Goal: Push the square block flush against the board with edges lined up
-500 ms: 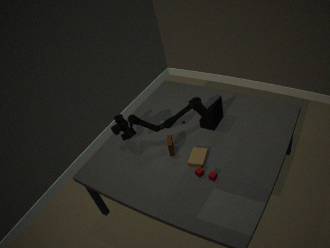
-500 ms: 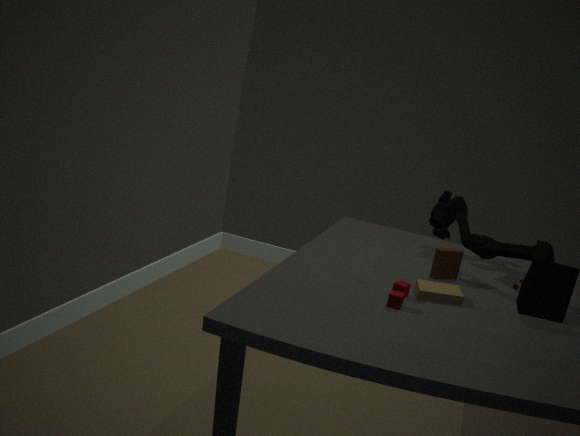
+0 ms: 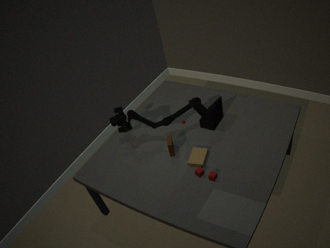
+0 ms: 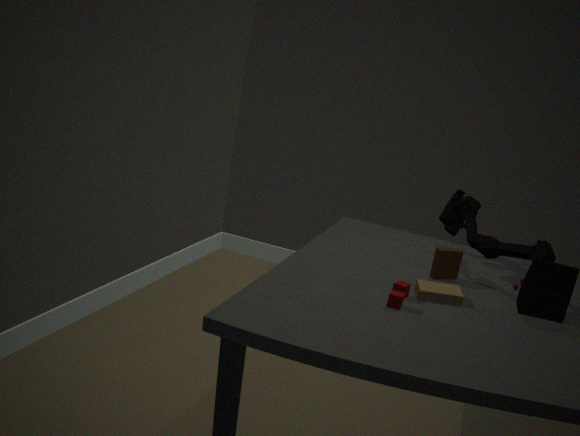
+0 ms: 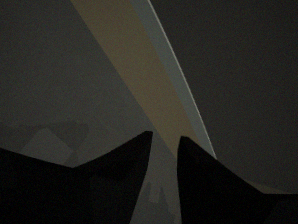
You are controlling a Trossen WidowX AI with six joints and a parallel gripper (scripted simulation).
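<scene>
Right now the square block is 49 cm to the left of my gripper tip, 7 cm ahead of it and 4 cm below it. The rest, counted from my gripper tip: tan board (70 cm to the left, 8 cm below, 8 cm ahead).
</scene>
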